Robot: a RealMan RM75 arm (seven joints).
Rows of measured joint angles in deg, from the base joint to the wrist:
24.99, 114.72, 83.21, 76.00, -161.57, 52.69, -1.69
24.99, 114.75, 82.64, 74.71, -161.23, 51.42, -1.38
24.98, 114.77, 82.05, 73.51, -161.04, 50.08, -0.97
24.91, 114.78, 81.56, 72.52, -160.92, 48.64, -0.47
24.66, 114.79, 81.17, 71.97, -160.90, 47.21, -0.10
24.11, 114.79, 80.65, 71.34, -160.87, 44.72, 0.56
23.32, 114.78, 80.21, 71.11, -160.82, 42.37, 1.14
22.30, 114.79, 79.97, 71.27, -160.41, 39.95, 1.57
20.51, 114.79, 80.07, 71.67, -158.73, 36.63, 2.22
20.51, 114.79, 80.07, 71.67, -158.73, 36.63, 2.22
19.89, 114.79, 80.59, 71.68, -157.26, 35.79, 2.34
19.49, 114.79, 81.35, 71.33, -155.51, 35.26, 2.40
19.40, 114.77, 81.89, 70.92, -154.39, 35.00, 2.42
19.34, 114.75, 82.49, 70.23, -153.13, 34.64, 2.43
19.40, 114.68, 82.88, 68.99, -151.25, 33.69, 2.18
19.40, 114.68, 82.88, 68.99, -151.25, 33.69, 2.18
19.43, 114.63, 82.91, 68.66, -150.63, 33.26, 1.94
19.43, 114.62, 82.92, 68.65, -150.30, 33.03, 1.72
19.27, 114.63, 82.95, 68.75, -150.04, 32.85, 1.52
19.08, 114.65, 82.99, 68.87, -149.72, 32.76, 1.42
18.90, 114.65, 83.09, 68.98, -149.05, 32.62, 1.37
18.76, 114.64, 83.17, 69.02, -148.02, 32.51, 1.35
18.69, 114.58, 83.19, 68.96, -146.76, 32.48, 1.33
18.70, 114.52, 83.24, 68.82, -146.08, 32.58, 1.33
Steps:
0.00, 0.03, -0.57, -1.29, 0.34, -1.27, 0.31
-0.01, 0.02, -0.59, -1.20, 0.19, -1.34, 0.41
-0.07, 0.01, -0.49, -0.99, 0.12, -1.44, 0.50
-0.25, 0.01, -0.39, -0.55, 0.02, -1.43, 0.37
-0.55, 0.00, -0.52, -0.63, 0.03, -2.49, 0.66
-0.79, -0.01, -0.44, -0.23, 0.05, -2.35, 0.58
-1.02, 0.01, -0.24, 0.16, 0.41, -2.42, 0.43
-1.79, 0.00, 0.10, 0.40, 1.68, -3.32, 0.65
0.00, 0.00, 0.00, 0.00, 0.00, 0.00, 0.00
-0.62, 0.00, 0.52, 0.01, 1.47, -0.84, 0.12
-0.40, 0.00, 0.76, -0.35, 1.75, -0.53, 0.06
-0.09, -0.02, 0.54, -0.41, 1.12, -0.26, 0.02
-0.06, -0.02, 0.60, -0.69, 1.26, -0.36, 0.01
0.06, -0.07, 0.39, -1.24, 1.88, -0.95, -0.25
0.00, 0.00, 0.00, 0.00, 0.00, 0.00, 0.00
0.03, -0.05, 0.03, -0.33, 0.62, -0.43, -0.24
0.00, -0.01, 0.01, -0.01, 0.33, -0.23, -0.22
-0.16, 0.01, 0.03, 0.10, 0.26, -0.18, -0.20
-0.19, 0.02, 0.04, 0.12, 0.32, -0.09, -0.10
-0.18, 0.00, 0.10, 0.11, 0.67, -0.14, -0.05
-0.14, -0.01, 0.08, 0.04, 1.03, -0.11, -0.02
-0.07, -0.06, 0.02, -0.06, 1.26, -0.03, -0.02
0.01, -0.06, 0.05, -0.14, 0.68, 0.10, 0.00

